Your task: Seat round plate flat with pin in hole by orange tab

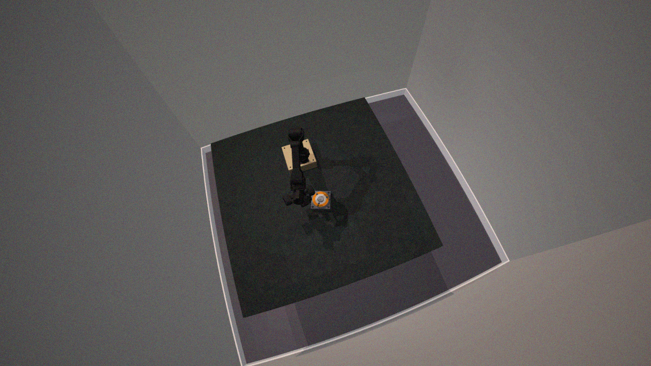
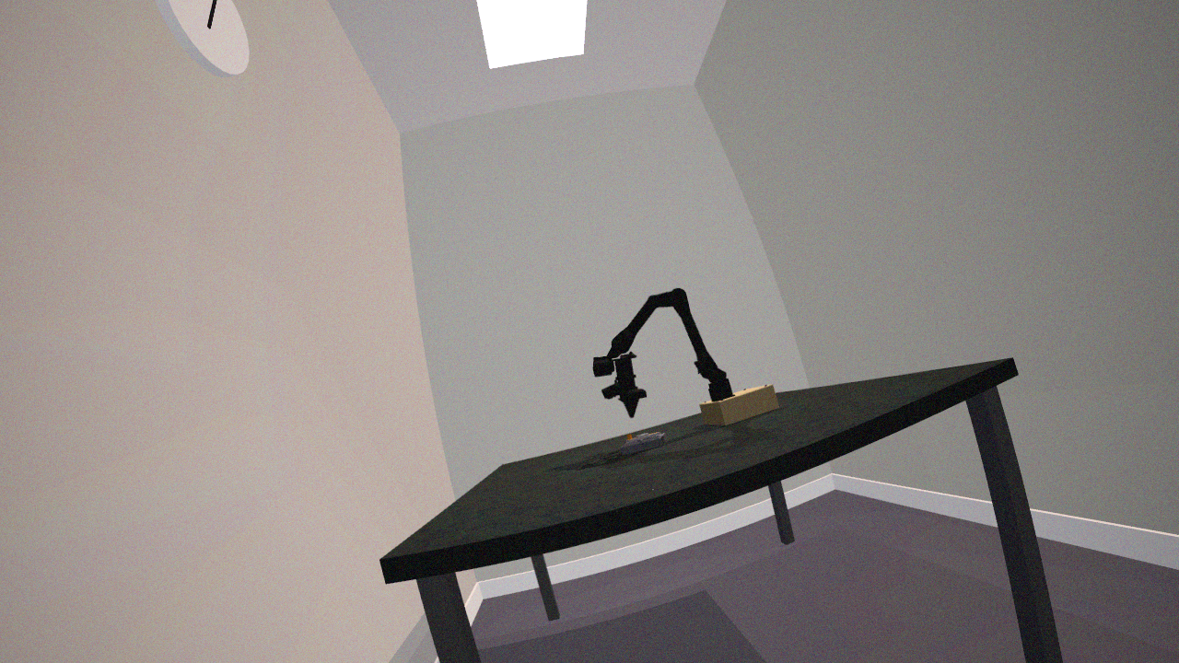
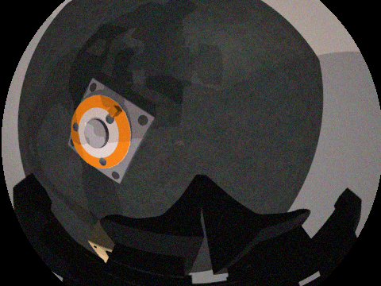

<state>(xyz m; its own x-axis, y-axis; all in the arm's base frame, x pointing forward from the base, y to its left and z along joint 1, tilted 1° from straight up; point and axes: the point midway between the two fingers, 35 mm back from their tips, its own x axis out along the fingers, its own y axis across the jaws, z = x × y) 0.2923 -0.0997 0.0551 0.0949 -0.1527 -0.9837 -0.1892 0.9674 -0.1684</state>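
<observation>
The round plate lies 2 cm ahead of my gripper tip, 12 cm to the left of it and 6 cm below it.
</observation>
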